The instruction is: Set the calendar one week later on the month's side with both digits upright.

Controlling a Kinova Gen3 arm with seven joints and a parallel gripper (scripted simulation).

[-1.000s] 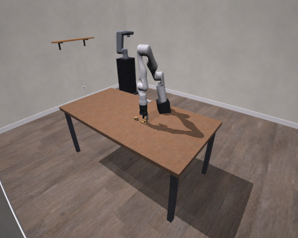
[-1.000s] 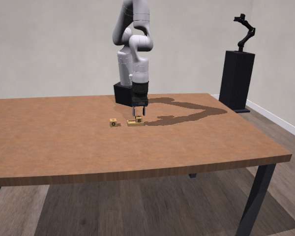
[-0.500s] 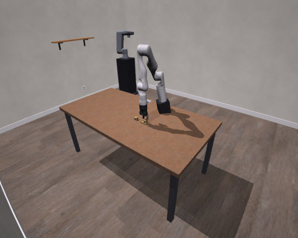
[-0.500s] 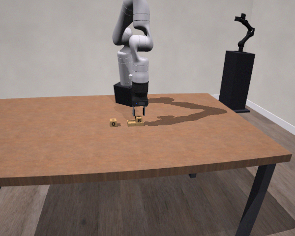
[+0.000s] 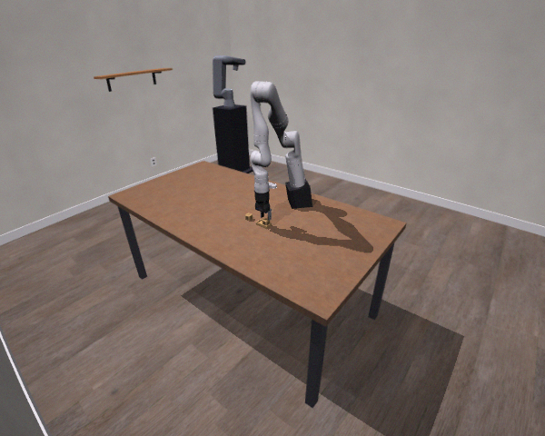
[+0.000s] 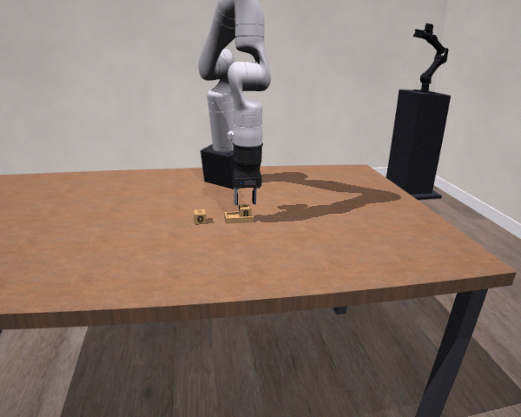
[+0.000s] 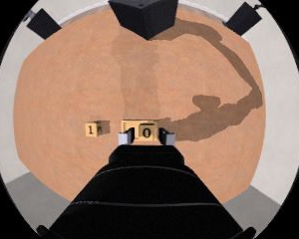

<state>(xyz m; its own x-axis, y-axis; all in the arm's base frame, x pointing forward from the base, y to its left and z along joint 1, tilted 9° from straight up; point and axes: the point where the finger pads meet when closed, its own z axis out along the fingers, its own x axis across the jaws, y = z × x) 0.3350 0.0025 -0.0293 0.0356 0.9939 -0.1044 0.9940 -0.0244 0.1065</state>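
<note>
My gripper is now 2 cm to the left of the wooden tray and 6 cm above it.
</note>
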